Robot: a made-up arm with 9 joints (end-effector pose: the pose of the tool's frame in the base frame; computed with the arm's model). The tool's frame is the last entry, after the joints.
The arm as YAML. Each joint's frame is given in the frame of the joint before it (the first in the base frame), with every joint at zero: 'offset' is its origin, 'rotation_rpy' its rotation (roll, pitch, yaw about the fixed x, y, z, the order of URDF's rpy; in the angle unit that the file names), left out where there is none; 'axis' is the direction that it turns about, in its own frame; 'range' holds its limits. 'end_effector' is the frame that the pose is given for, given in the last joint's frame.
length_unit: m
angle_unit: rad
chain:
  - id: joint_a
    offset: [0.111, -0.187, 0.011]
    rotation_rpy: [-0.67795, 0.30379, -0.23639]
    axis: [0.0, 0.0, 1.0]
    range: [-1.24, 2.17]
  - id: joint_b
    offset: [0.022, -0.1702, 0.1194]
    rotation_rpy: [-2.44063, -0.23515, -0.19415]
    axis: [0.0, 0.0, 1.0]
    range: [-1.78, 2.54]
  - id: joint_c
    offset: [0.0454, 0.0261, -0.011]
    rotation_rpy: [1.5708, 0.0, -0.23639]
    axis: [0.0, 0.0, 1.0]
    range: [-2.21, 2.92]
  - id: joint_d
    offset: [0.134, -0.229, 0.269]
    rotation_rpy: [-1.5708, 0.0, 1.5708]
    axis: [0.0, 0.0, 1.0]
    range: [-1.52, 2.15]
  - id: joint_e
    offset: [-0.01, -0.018, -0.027]
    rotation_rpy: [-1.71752, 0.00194, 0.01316]
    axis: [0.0, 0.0, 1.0]
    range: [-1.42, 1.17]
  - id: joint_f
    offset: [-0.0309, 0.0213, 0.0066]
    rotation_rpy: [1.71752, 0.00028, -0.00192]
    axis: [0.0, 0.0, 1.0]
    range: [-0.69, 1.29]
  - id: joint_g
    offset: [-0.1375, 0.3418, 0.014]
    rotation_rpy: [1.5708, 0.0, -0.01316]
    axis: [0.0, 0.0, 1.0]
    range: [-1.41, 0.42]
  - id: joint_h
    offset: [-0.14, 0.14, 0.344]
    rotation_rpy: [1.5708, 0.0, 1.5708]
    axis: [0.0, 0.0, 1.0]
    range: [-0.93, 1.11]
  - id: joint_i
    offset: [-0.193, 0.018, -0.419]
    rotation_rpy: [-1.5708, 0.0, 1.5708]
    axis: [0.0, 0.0, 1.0]
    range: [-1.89, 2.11]
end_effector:
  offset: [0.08, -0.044, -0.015]
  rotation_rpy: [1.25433, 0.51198, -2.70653]
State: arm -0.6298 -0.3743 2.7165 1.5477 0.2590 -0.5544 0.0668 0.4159 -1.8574
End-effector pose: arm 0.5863 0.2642 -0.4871 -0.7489 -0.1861 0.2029 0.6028
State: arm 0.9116 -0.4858 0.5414 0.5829 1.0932 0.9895 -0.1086 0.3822 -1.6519
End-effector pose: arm -0.1080 -0.1265 0.7944 0.1982 -0.5827 -0.6748 0.4073
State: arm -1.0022 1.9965 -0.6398 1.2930 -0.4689 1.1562 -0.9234 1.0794 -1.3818
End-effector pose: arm 0.2565 -0.7466 0.6753 0.8003 0.0094 -0.0936 0.5922
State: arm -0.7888 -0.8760 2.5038 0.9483 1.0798 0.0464 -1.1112 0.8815 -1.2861
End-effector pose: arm 0.4561 -0.0535 0.3454 -0.4071 -0.1822 -0.7939 0.4132
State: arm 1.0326 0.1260 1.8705 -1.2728 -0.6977 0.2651 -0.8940 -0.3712 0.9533
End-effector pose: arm 0.7162 0.1023 -0.5814 0.2443 -0.8031 0.3330 0.4294
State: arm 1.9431 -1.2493 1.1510 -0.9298 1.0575 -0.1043 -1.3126 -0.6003 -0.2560
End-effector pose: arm 0.6303 -0.4503 0.4534 0.1675 0.7768 -0.0598 0.6041
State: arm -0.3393 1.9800 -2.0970 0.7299 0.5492 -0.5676 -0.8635 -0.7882 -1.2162
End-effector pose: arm 0.5411 -0.3500 -0.2783 0.4572 0.7995 -0.3231 0.2176
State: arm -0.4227 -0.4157 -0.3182 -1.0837 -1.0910 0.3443 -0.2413 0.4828 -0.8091
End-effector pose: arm 0.4029 0.0253 1.0572 -0.2397 0.0625 -0.7486 0.6150
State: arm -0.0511 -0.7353 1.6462 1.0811 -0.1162 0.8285 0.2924 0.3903 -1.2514
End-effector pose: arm -0.2836 0.4216 -0.2035 -0.3700 -0.8279 0.2709 0.3231
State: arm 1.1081 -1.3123 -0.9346 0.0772 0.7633 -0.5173 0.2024 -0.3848 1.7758
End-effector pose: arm 0.9000 -0.8451 -0.0594 -0.0454 0.3539 0.9323 0.0595
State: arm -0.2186 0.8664 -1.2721 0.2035 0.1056 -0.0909 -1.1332 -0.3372 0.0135
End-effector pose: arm 0.2281 0.4626 -0.0008 0.2975 -0.8114 -0.4153 0.2840
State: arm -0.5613 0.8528 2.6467 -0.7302 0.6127 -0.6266 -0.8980 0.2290 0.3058
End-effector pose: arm 0.1160 -0.6970 0.4105 -0.3307 -0.1993 0.5217 0.7607
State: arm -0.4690 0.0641 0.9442 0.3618 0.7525 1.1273 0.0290 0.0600 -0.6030
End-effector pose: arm 0.6762 0.4735 0.3746 -0.4374 -0.4720 -0.7445 0.1780
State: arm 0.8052 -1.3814 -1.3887 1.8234 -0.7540 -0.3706 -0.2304 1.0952 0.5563
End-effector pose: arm -0.0477 -0.8758 0.9096 0.6165 0.5159 -0.5813 0.1261
